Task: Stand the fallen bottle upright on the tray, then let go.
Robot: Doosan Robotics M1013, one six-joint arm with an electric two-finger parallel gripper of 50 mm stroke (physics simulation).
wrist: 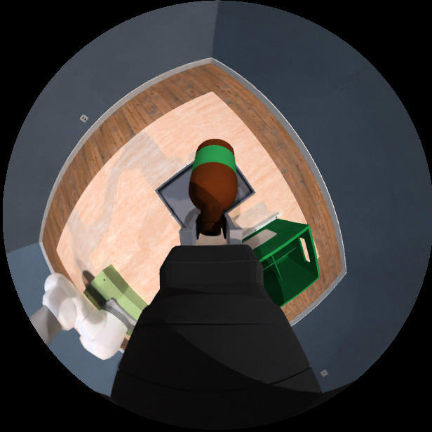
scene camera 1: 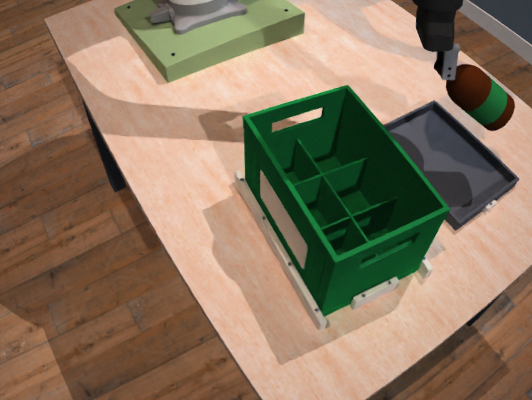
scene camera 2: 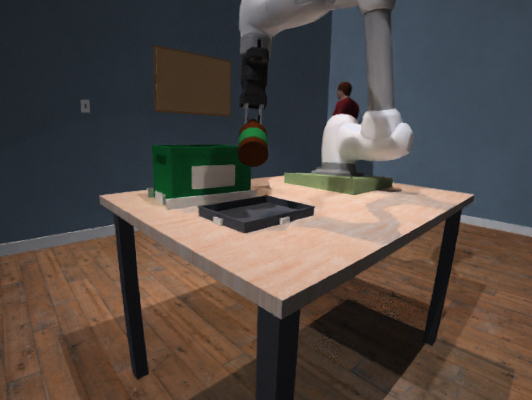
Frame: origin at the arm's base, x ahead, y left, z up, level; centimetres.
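Seen in the pictures: gripper, between the fingertips: (scene camera 1: 445,71); arm's base, origin of its link: (scene camera 1: 200,8) (scene camera 2: 337,175).
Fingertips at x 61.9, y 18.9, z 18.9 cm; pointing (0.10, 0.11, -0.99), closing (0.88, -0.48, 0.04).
Observation:
Offsets run from my fingertips to a thing's top centre. "*": to the spot under its first point. Level surfaces: height alone.
The bottle @(dx +2.9, dy +4.4, dz +2.5 cm) (scene camera 1: 472,90) (scene camera 2: 253,150) (wrist: 213,185) is brown with a green band. It hangs in the air, tilted, with its neck end up and its base lower, facing scene camera 2. My gripper (scene camera 1: 446,65) (scene camera 2: 253,116) (wrist: 210,221) is shut on the bottle's neck; the fingers hide part of the neck. The dark grey tray @(dx +2.3, dy +6.2, dz -20.7 cm) (scene camera 1: 470,145) (scene camera 2: 245,225) (wrist: 175,195) lies flat on the table below. The bottle is well above the tray and touches neither tray nor table.
A tall green crate @(dx +5.0, dy -22.1, dz -5.7 cm) (scene camera 1: 382,270) (scene camera 2: 172,175) with dividers stands close beside the tray. Pale strips @(* dx +13.8, dy -32.1, dz -20.3 cm) (scene camera 1: 303,286) edge the crate. The arm's green base plate (scene camera 1: 260,27) (scene camera 2: 325,182) sits on the table @(dz -23.2 cm) (scene camera 1: 165,150). A person (scene camera 2: 345,105) shows behind the arm.

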